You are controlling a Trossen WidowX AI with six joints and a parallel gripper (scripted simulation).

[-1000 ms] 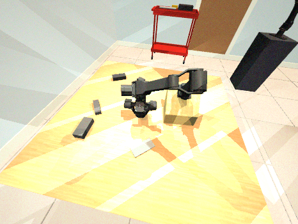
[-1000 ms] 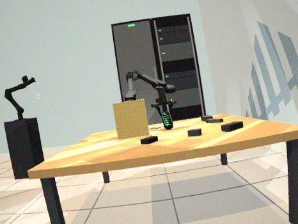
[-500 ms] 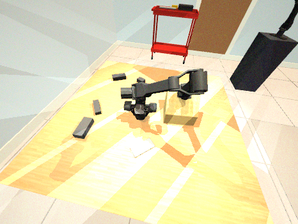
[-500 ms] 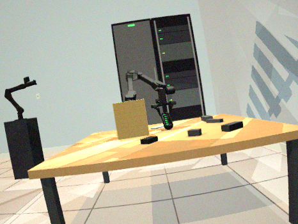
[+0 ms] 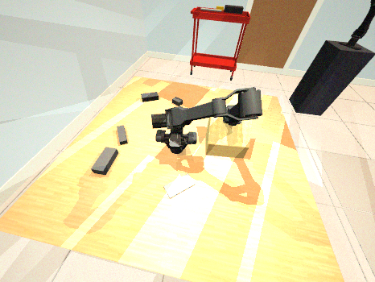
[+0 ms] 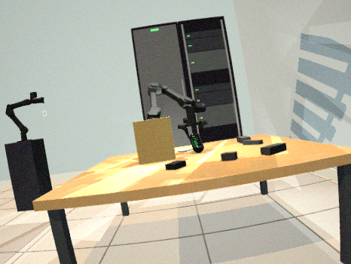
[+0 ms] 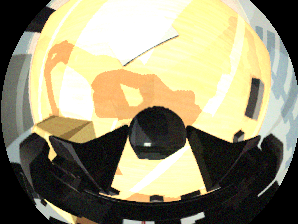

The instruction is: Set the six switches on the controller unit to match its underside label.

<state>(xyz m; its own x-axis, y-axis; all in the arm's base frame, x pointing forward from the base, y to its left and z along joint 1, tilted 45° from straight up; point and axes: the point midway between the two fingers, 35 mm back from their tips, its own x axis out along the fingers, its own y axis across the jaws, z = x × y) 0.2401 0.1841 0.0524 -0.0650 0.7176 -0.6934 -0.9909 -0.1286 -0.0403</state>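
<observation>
My gripper tip is 50 mm past the pale flat plate, 150 mm to the right of it and 90 mm above it. Also, from my gripper tip: slim grey module (350 mm ahead, 100 mm to the right, 80 mm below).
</observation>
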